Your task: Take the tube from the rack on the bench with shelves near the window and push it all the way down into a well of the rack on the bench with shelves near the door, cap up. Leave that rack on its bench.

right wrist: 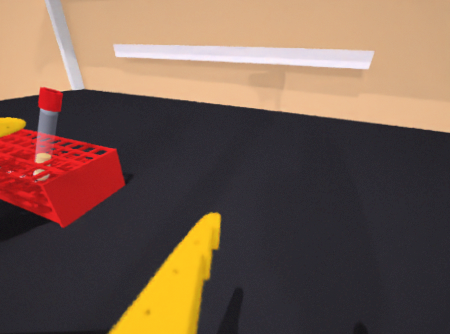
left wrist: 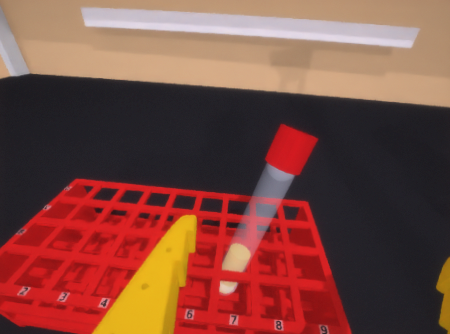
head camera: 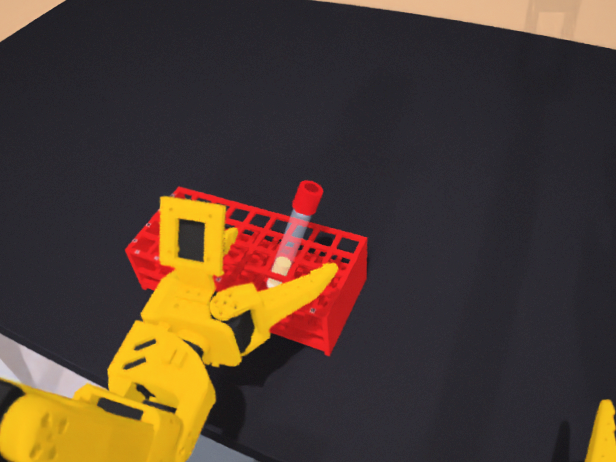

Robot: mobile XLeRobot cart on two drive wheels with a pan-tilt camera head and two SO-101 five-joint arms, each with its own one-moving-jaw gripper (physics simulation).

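Places are measured from the left arm's base along level axes (x ahead, y left, z up), in metres.
Where they show: left hand, its tool point: [left wrist: 195,228] [head camera: 236,234]; right hand, its tool point: [right wrist: 219,226] [head camera: 610,408].
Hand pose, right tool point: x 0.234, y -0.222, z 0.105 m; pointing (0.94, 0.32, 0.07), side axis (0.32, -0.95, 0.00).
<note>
Each offset is from my right tool point to the top centre of the thing. Level surfaces: height alone.
The tube {0.074 m ahead, 0.248 m left, 0.018 m up} [head camera: 298,225] [left wrist: 270,192] [right wrist: 47,122] has a red cap and pale yellow contents. It stands cap up in the red rack {0.076 m ahead, 0.299 m left, 0.060 m down} [head camera: 348,295] [left wrist: 256,321] [right wrist: 85,187], leaning in the head and left wrist views, its cap well above the top grid. How deep its lower end sits cannot be told. My left gripper [head camera: 283,251] [left wrist: 317,243] is open and empty over the rack, its jaws wide apart on either side of the tube, touching neither side. My right gripper [right wrist: 215,222] is open and empty, away from the rack; its moving jaw is out of the right wrist view.
The rack stands on a black bench top {0.118 m down} [head camera: 450,200] [left wrist: 125,130] [right wrist: 300,200]. The bench's near edge runs below the left arm in the head view. A tan wall with a white ledge [left wrist: 250,27] [right wrist: 240,55] lies behind the bench.
</note>
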